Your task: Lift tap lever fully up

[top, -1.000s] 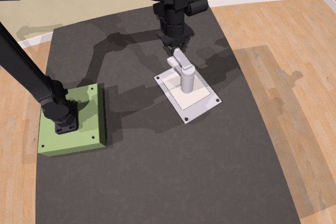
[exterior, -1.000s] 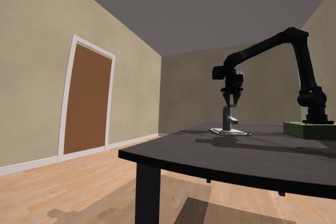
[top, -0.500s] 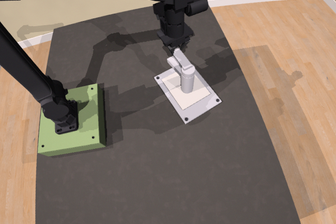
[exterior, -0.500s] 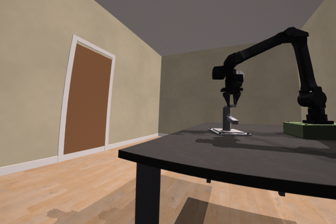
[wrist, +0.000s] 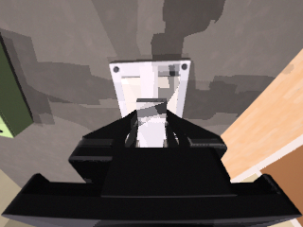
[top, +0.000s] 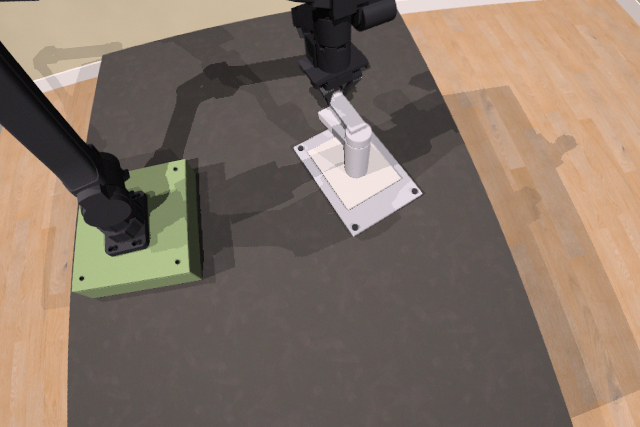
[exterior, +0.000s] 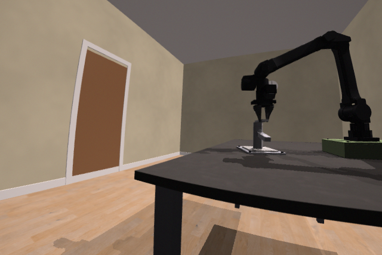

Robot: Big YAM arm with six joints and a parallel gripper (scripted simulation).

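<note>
Now: hand 10 mm short of the lever and 30 mm to the left of it. Round my hand: grey tap 10 mm ahead, 60 mm to the right, 50 mm below.
</note>
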